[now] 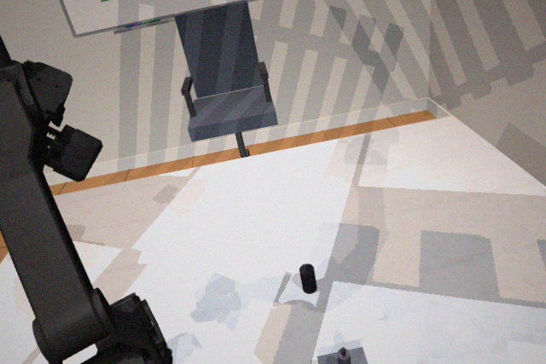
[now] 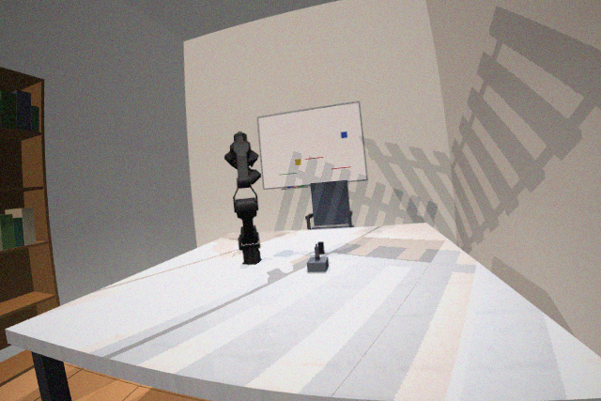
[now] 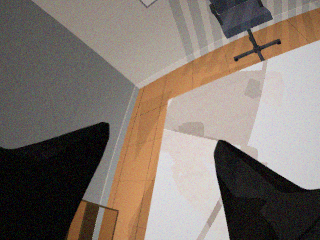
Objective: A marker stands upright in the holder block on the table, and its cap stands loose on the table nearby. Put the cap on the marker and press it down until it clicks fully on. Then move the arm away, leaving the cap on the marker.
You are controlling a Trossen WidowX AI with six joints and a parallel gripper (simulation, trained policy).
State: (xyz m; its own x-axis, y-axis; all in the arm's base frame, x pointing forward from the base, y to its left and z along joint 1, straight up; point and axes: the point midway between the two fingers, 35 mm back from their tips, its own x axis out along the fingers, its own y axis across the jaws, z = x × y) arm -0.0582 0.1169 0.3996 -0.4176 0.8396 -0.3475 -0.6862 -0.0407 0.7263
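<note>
My gripper tip is now 36 cm short of the marker cap, 36 cm above it and 4 cm to the left of it. Round my gripper tip: grey holder block 38 cm ahead, 37 cm below, 23 cm to the right.
</note>
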